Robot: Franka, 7 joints.
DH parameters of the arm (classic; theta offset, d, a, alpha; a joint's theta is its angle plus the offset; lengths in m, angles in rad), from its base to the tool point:
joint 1: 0 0.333 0 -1.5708
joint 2: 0 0 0 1.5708
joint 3: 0 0.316 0.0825 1.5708
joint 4: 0 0 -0.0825 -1.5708
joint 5: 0 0.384 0 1.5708
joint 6: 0 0 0.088 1.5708
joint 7: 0 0.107 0 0
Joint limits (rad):
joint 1: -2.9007..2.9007
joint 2: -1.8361..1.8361
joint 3: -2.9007..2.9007
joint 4: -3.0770..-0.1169
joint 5: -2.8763..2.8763
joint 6: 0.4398..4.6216
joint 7: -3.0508..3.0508
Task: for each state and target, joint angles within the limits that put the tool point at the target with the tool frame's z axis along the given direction. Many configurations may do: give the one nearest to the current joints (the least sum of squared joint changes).
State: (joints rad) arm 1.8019 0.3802 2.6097 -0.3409 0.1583 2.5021 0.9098
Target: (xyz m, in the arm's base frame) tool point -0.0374 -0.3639 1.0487 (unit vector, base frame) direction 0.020 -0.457 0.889
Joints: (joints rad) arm 1.7879 -0.1318 2.6239 -0.8674 -0.1847 3.6832 0.9098
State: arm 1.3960 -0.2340 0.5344 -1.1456 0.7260 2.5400 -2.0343
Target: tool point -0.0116 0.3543 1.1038 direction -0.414 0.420 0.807
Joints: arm 1.4232 0.2578 0.7502 -0.3270 1.1266 2.8594 -2.0343
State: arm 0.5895 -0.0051 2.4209 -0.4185 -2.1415 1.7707 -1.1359
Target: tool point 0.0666 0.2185 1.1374 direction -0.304 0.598 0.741
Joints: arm 0.8266 0.7544 2.8626 -0.8237 -1.9020 2.5697 -1.1359
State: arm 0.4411 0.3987 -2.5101 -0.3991 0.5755 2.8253 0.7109
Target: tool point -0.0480 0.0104 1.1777 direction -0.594 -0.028 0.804
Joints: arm -0.3182 -0.0136 -2.9007 -0.1184 0.1580 2.6346 0.7109
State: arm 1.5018 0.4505 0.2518 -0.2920 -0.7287 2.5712 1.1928
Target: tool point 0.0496 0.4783 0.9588 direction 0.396 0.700 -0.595
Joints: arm 1.3794 0.1039 0.1977 -0.7385 -0.4279 1.6996 1.1928
